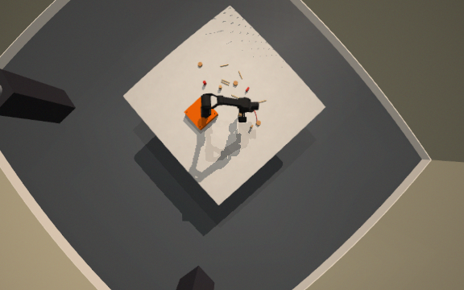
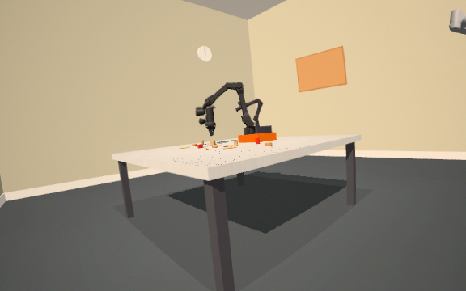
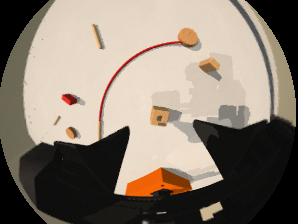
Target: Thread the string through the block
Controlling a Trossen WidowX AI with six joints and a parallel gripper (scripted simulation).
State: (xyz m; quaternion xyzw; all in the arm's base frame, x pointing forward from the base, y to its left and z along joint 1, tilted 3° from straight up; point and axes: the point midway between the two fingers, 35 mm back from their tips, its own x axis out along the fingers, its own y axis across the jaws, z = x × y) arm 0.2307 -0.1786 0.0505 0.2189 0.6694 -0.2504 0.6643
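My gripper tip is 5 cm above the wooden block. Round my gripper tip: round wooden button (15 cm to the right, 7 cm ahead, 6 cm below); red cube (18 cm ahead, 13 cm to the left, 6 cm below); thin wooden stick (14 cm to the left, 7 cm ahead, 6 cm below).
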